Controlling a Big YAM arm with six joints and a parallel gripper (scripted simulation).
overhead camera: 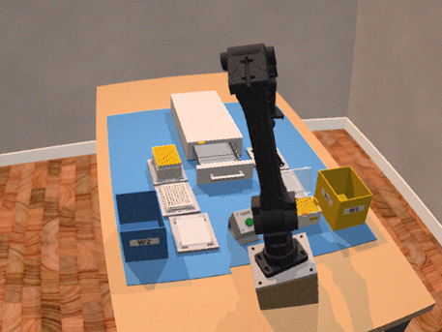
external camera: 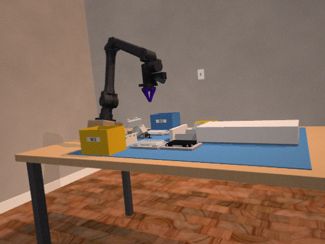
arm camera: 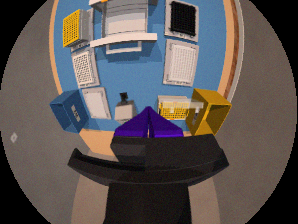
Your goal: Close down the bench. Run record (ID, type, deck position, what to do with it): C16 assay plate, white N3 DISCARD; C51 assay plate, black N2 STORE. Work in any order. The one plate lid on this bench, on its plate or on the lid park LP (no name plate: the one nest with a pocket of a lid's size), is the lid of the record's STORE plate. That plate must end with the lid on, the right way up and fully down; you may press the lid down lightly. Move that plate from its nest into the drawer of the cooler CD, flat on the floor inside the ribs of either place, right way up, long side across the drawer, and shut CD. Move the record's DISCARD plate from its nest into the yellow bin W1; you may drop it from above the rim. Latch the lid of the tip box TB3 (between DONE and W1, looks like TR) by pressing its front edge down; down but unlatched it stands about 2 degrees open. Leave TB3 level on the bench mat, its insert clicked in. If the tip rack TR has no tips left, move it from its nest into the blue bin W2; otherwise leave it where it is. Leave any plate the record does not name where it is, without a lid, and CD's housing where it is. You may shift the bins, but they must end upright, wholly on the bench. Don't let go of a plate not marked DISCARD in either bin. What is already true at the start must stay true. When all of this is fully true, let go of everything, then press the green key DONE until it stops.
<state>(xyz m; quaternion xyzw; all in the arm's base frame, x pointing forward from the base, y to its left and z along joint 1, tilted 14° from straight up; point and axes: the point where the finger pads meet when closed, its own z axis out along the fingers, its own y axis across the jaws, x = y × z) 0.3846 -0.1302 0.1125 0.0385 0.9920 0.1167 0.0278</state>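
Now: the tip box lid 13 cm below my hand, 9 cm to the right of it and 7 cm behind it. From my hand the other things lie so: tip box TB3 (17 cm below, 12 cm behind, 9 cm to the right); green key DONE (17 cm behind, 16 cm below, 10 cm to the left); cooler drawer (24 cm ahead, 21 cm below, 6 cm to the left).
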